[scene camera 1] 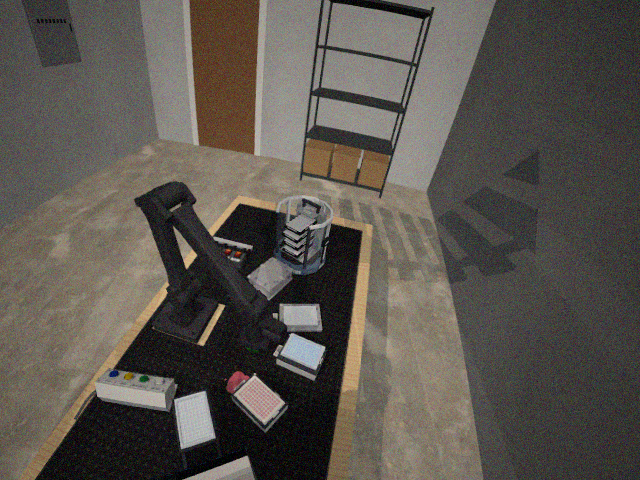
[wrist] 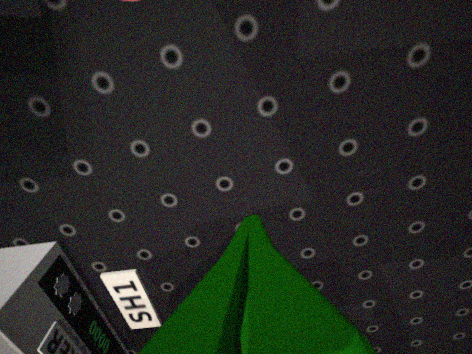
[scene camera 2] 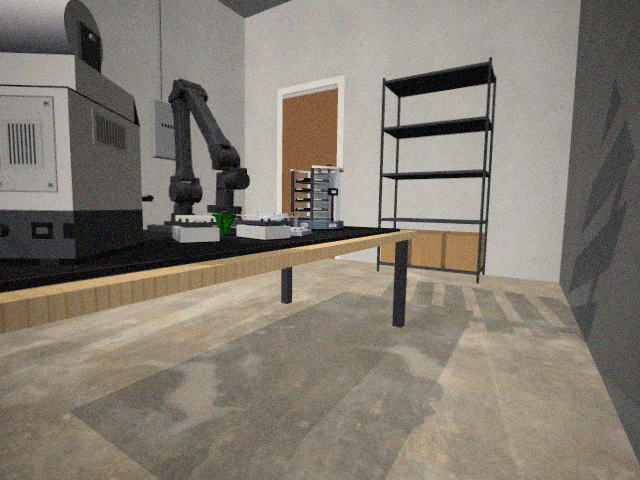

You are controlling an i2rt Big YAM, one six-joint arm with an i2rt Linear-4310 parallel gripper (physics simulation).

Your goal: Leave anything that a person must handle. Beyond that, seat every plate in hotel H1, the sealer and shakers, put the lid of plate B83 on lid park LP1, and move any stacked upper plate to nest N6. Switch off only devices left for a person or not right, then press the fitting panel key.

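Places are measured from the arm's base along level axes (x ahead, y down, z left), in metres.
Pixels of known places: gripper, fingertip midpoint: (scene camera 1: pixel 255 351) (wrist: pixel 254 225) (scene camera 2: pixel 223 235); arm's base, origin of the base link: (scene camera 1: pixel 187 312).
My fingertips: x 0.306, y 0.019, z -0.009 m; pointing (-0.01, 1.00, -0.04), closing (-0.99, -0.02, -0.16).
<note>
For each thing: its top centre in the pictures, then the offset to it from my fingertips. "spot": a spot on its surface instead.
- shaker, surface spot: (wrist: pixel 25 295) spot: dx +0.088, dy -0.028, dz -0.004 m
- SH1 label, surface spot: (wrist: pixel 131 299) spot: dx +0.071, dy -0.002, dz +0.038 m
- blue-topped plate, middle of its top: (scene camera 2: pixel 264 213) (scene camera 1: pixel 303 349) dx +0.159, dy -0.078, dz +0.046 m
- pale-topped unit, middle of its top: (scene camera 1: pixel 300 315) dx +0.084, dy -0.025, dz +0.203 m
- red-welled plate, middle of its top: (scene camera 2: pixel 194 216) (scene camera 1: pixel 259 398) dx +0.105, dy -0.070, dz -0.157 m
- white plate, middle of its top: (scene camera 1: pixel 193 417) dx -0.009, dy -0.135, dz -0.299 m
- round hotel, surface spot: (scene camera 2: pixel 328 225) spot: dx +0.055, dy -0.023, dz +0.476 m
- key panel, middle of its top: (scene camera 1: pixel 131 382) dx -0.247, dy -0.084, dz -0.304 m
- red round object, surface spot: (scene camera 1: pixel 237 381) spot: dx +0.002, dy -0.001, dz -0.122 m
- grey box, middle of its top: (scene camera 1: pixel 271 270) (scene camera 2: pixel 275 212) dx -0.106, dy -0.076, dz +0.316 m
- large white machine, middle of its top: (scene camera 2: pixel 46 6) dx +0.181, dy -0.456, dz -0.480 m
My gripper (scene camera 1: pixel 252 349) (scene camera 2: pixel 223 233) (wrist: pixel 254 225) is shut and empty; its green fingers point down, low over the black perforated mat. In the wrist view a shaker (wrist: pixel 25 295) with a green 0000 display stands at lower left beside the SH1 label (wrist: pixel 131 299). In scene view 1 a blue-topped plate (scene camera 1: pixel 302 351) sits on a white device right of the gripper, and a pale-topped unit (scene camera 1: pixel 300 316) lies behind it. A red-welled plate (scene camera 1: pixel 260 398) is on a device in front, and a white plate (scene camera 1: pixel 193 419) on a dark stand. The round hotel (scene camera 1: pixel 305 266) (scene camera 2: pixel 328 225) holds several stacked plates.
A key panel (scene camera 1: pixel 135 395) with blue, yellow and green buttons stands at front left. A red round object (scene camera 1: pixel 237 381) touches the red plate's device. A grey box (scene camera 1: pixel 269 277) and orange-lit switches (scene camera 1: pixel 232 253) are farther back. A large white machine (scene camera 2: pixel 36 155) fills scene view 2's left.
</note>
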